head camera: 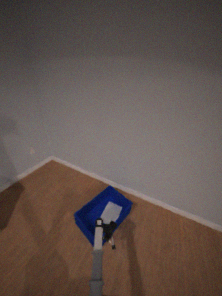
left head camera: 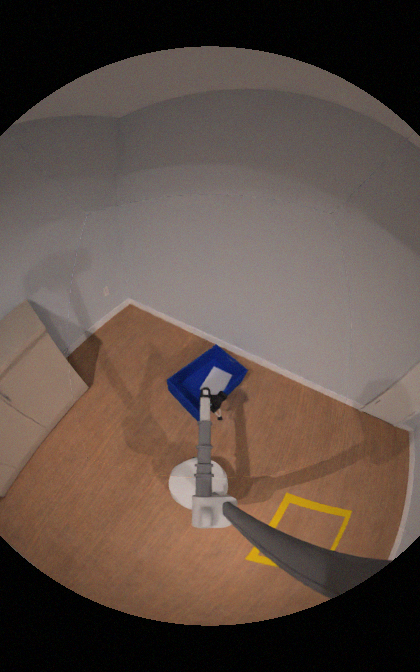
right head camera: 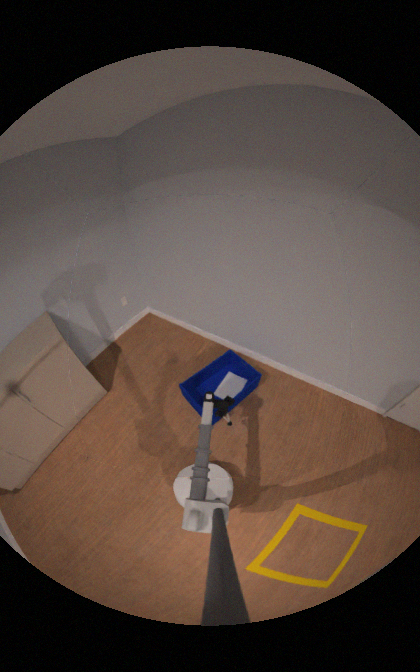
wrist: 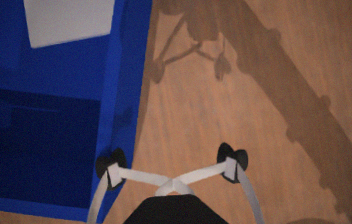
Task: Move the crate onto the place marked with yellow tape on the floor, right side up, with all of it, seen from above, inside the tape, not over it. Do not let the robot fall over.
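Places are measured from the robot's base along level axes (x ahead, y left, z up), in centimetres.
Pixels of known places: gripper, fingertip midpoint: (head camera: 108, 243) (wrist: 172, 158).
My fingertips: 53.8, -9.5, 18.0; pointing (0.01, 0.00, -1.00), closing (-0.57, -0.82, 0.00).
For each thing: its top centre in the pictures, then the offset to it from my fingertips, as dx, dy, dz.
- blue crate, middle of its top: (head camera: 104, 208) +34.7, +3.5, +1.3
- white sheet, middle of its top: (head camera: 111, 213) +39.2, -5.7, -17.9
The blue crate (head camera: 90, 212) (left head camera: 192, 377) (right head camera: 207, 382) (wrist: 125, 90) stands upright on the floor near the wall, open side up, with a white sheet (head camera: 111, 211) (left head camera: 217, 378) (right head camera: 232, 384) (wrist: 70, 22) inside. My gripper (left head camera: 218, 414) (right head camera: 227, 420) (wrist: 172, 158) is open and empty, at the crate's right near side. In the wrist view its left fingertip overlaps the crate's side wall and its right fingertip is over floor; the height gap cannot be told. The yellow tape square (left head camera: 320, 505) (right head camera: 332, 519) lies right of and behind my base, partly hidden by the mast in the left head view.
My round white base (left head camera: 182, 482) (right head camera: 185, 482) stands between the crate and the tape. The grey wall with a white baseboard (head camera: 150, 198) runs close behind the crate. A beige cabinet (left head camera: 35, 385) (right head camera: 45, 405) is at the left, and another pale cabinet (left head camera: 395, 395) (right head camera: 407, 407) at the right.
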